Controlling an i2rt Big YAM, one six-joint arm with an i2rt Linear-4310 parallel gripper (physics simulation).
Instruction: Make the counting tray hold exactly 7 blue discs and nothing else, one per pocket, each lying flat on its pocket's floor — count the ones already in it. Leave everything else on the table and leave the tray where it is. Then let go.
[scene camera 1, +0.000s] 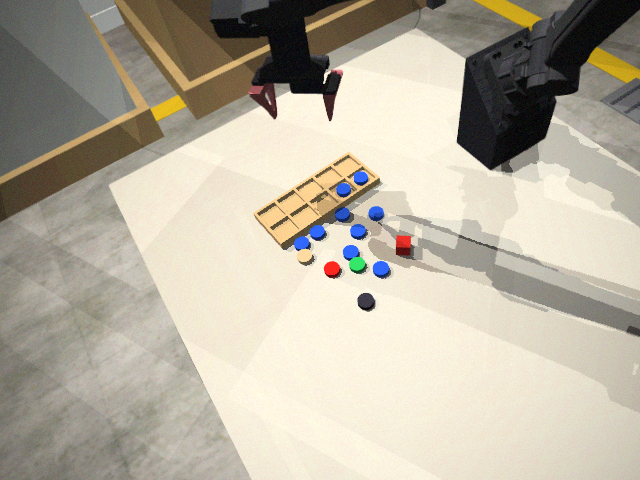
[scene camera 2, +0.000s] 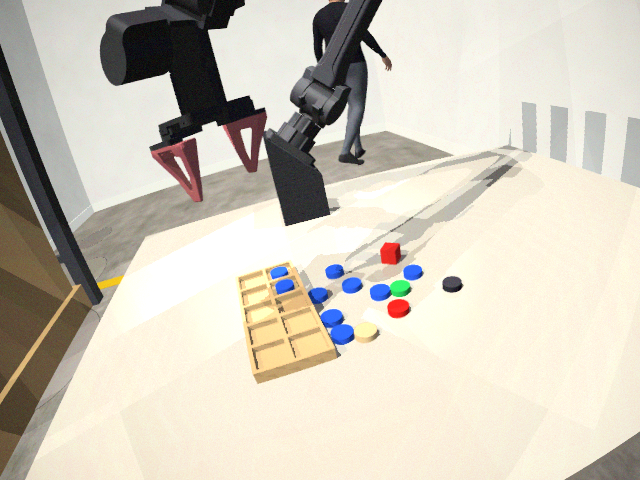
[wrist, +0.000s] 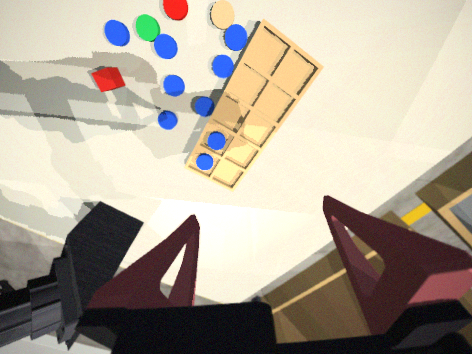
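The wooden counting tray (scene camera 1: 283, 243) (scene camera 2: 295, 368) (wrist: 320, 68) has two rows of pockets. One blue disc (scene camera 1: 360, 177) (scene camera 2: 279, 272) (wrist: 204, 162) lies in an end pocket, and another blue disc (scene camera 1: 343, 189) (scene camera 2: 284, 286) (wrist: 216, 141) in the pocket beside it, same row. The other pockets hold no disc. Several blue discs lie loose on the table along that side, among them one close to the tray wall (scene camera 1: 342, 214) (scene camera 2: 317, 295) (wrist: 204, 106) and one farther out (scene camera 1: 381, 268) (scene camera 2: 413, 272) (wrist: 117, 33). My gripper (scene camera 1: 302, 119) (scene camera 2: 224, 186) (wrist: 258, 211) is open and empty, high above the table, off the tray.
A tan disc (scene camera 1: 304, 256) (scene camera 2: 365, 332) touches or nearly touches a blue one. A green disc (scene camera 1: 357, 264), a red disc (scene camera 1: 331, 269), a black disc (scene camera 1: 366, 301) and a red cube (scene camera 1: 403, 245) (scene camera 2: 390, 253) (wrist: 108, 79) stand on the table. A black arm base (scene camera 1: 504, 118) stands beyond.
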